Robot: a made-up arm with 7 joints.
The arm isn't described. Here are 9 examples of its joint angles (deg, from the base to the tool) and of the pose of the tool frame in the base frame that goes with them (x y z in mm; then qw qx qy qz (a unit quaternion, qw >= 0)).
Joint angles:
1: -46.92 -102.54 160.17 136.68 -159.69 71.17 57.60
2: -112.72 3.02 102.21 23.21 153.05 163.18 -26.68
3: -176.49 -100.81 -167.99 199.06 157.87 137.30 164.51
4: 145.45 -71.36 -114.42 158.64 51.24 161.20 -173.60
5: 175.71 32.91 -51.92 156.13 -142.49 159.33 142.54
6: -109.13 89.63 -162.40 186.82 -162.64 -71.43 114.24
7: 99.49 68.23 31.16 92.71 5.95 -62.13 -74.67
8: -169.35 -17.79 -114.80 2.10 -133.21 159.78 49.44
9: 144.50 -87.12 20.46 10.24 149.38 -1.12 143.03
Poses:
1: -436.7 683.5 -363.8 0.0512 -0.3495 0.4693 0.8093
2: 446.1 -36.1 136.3 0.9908 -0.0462 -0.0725 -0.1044
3: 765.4 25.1 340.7 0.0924 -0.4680 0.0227 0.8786
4: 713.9 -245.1 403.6 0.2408 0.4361 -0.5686 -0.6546
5: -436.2 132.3 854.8 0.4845 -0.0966 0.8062 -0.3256
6: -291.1 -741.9 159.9 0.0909 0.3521 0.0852 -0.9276
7: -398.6 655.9 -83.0 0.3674 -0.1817 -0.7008 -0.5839
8: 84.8 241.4 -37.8 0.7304 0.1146 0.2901 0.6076
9: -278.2 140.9 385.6 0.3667 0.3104 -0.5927 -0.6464
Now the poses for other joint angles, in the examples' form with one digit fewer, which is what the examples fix.
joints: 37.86 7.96 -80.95 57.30 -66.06 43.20 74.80
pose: 497 -469 206 0.434 0.722 -0.502 0.196
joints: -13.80 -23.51 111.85 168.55 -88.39 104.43 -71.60
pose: -257 173 1021 0.510 0.433 0.496 0.553
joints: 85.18 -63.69 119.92 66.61 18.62 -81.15 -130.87
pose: -563 -360 68 0.339 0.526 0.198 -0.755
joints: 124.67 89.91 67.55 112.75 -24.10 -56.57 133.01
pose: -779 339 34 0.197 -0.577 0.223 0.761
